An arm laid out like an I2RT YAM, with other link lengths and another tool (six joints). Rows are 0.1 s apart.
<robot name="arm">
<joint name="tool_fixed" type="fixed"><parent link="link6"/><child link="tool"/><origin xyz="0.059 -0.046 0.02" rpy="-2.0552 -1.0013 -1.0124"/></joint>
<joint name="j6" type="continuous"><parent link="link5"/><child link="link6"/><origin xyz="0.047 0 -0.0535" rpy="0 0 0"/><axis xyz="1 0 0"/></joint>
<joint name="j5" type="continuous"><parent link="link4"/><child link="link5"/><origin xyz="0.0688 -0.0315 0.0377" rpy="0 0 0"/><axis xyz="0 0 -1"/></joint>
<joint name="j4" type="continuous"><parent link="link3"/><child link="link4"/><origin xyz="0.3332 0.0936 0.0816" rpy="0 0 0"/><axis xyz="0 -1 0"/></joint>
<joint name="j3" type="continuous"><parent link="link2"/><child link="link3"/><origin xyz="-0.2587 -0.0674 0" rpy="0 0 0"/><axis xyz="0 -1 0"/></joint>
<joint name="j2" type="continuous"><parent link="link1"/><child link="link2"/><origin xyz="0.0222 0.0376 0.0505" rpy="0 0 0"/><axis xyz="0 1 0"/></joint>
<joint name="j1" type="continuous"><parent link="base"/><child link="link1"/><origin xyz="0 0 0.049" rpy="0 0 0"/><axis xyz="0 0 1"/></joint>
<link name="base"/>
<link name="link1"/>
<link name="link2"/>
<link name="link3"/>
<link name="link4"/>
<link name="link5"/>
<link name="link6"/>
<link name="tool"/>
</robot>
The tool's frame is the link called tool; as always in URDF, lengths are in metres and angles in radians. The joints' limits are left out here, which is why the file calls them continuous.
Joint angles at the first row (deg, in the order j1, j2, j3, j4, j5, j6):
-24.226, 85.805, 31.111, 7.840, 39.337, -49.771
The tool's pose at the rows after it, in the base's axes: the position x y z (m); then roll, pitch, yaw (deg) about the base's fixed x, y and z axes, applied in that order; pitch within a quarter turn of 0, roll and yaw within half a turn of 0:
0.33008, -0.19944, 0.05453, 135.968, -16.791, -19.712
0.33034, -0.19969, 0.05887, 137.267, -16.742, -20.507
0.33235, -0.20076, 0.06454, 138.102, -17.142, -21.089
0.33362, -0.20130, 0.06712, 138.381, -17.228, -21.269
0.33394, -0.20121, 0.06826, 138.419, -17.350, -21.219
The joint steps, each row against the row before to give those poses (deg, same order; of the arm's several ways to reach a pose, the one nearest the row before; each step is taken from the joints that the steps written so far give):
-0.031, -0.683, 0.522, -2.121, -0.545, 1.319
0.000, -0.829, 0.719, -2.590, -0.644, 1.452
-0.001, -0.498, 0.906, -1.674, -0.397, 1.008
0.011, -0.129, 0.492, -0.748, -0.134, 0.327
0.020, -0.169, 0.045, -0.092, -0.060, -0.004

